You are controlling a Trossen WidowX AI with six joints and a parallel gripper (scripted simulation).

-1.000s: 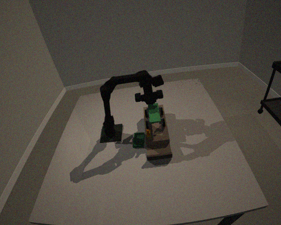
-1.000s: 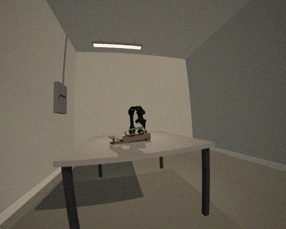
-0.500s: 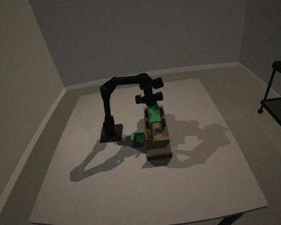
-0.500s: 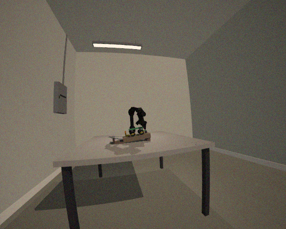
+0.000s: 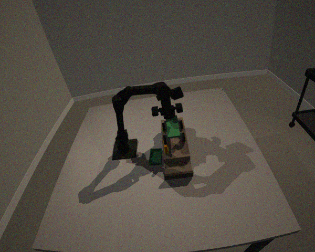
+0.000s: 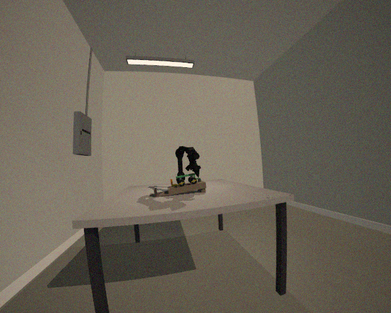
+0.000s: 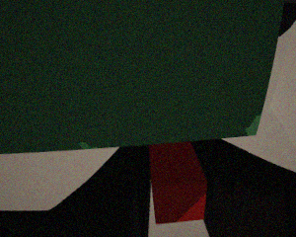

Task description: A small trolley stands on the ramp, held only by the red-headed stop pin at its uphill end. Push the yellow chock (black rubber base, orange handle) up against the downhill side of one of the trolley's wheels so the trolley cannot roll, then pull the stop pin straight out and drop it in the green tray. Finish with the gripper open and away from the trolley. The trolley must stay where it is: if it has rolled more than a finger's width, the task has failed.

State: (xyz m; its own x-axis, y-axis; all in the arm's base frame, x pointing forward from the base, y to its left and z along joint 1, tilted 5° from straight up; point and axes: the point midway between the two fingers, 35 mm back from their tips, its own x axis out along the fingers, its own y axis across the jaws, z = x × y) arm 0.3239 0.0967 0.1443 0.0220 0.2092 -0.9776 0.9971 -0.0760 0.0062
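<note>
Right now the green tray is 20 cm to the right of my gripper tip, 14 cm below it and 12 cm behind it. Round my gripper tip: green-topped trolley: 11 cm to the right, 2 cm below, 1 cm ahead; red-headed stop pin: right at my gripper tip; wooden ramp: 12 cm to the right, 8 cm below, 1 cm ahead.
</note>
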